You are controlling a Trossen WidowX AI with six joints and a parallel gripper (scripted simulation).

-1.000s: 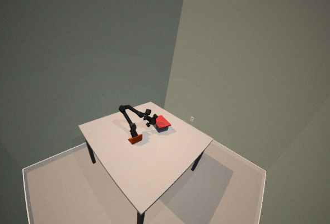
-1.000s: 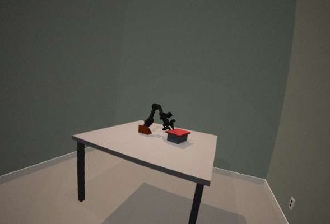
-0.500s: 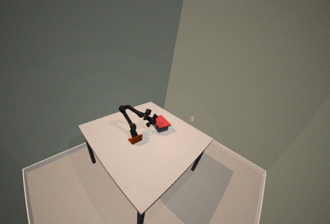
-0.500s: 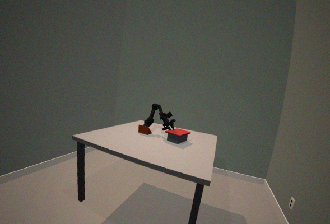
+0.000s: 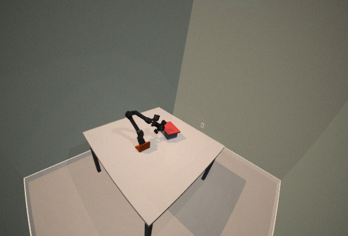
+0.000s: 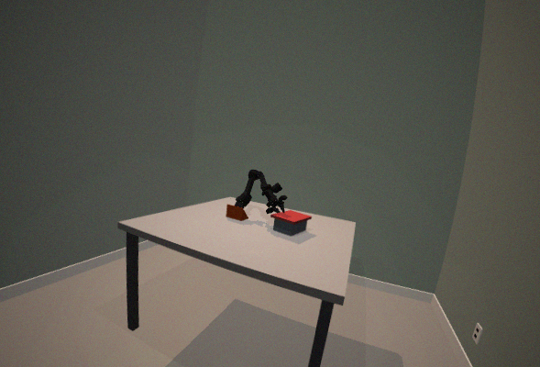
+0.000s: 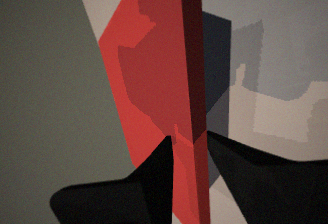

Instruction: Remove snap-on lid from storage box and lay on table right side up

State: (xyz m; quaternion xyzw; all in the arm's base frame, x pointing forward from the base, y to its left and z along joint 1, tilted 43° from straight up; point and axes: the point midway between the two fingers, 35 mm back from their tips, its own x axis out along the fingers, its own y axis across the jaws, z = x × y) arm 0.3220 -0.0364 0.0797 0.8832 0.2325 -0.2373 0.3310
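Right now my gripper tip is 70 mm short of the red lid and 20 mm to the left of it. The rest, counted from my gripper tip: grey-blue storage box: 70 mm ahead, 40 mm below, 20 mm to the right.
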